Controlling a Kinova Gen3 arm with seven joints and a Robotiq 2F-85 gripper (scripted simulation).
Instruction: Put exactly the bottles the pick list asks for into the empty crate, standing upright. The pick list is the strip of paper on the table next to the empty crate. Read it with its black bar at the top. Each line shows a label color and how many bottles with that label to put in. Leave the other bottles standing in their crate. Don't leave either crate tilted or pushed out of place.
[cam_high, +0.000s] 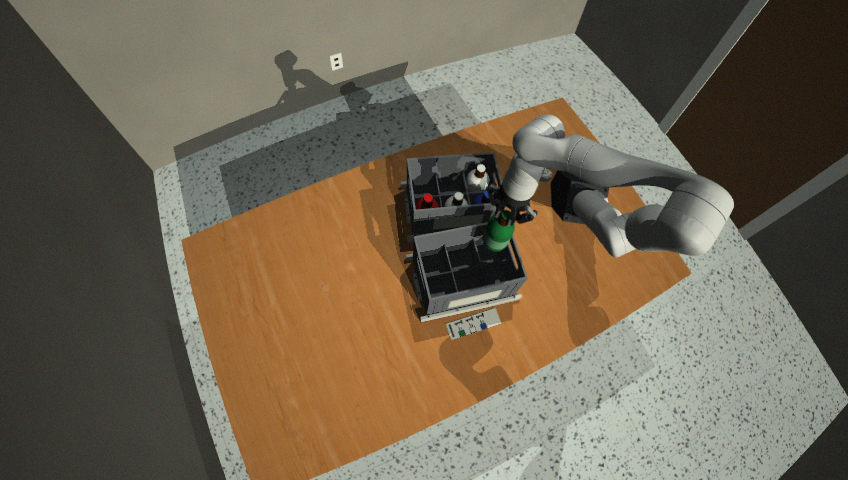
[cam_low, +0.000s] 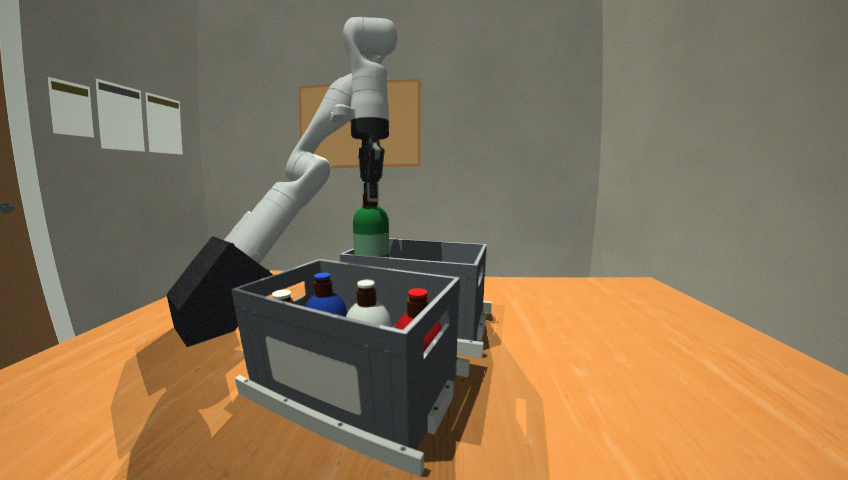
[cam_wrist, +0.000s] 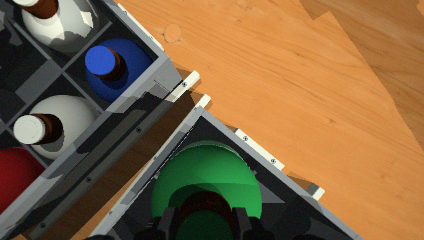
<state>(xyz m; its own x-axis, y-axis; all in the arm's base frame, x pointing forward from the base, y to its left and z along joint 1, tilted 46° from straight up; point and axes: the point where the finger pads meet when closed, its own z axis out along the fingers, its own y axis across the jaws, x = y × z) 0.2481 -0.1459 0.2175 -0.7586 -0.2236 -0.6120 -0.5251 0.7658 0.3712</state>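
Right now the green bottle is 7 cm below my hand. Also, from my hand: red bottle (21 cm below, 18 cm to the right, 14 cm ahead); then blue bottle (21 cm below, 14 cm to the right, 4 cm behind); then pick list (30 cm below, 18 cm to the left, 10 cm ahead).
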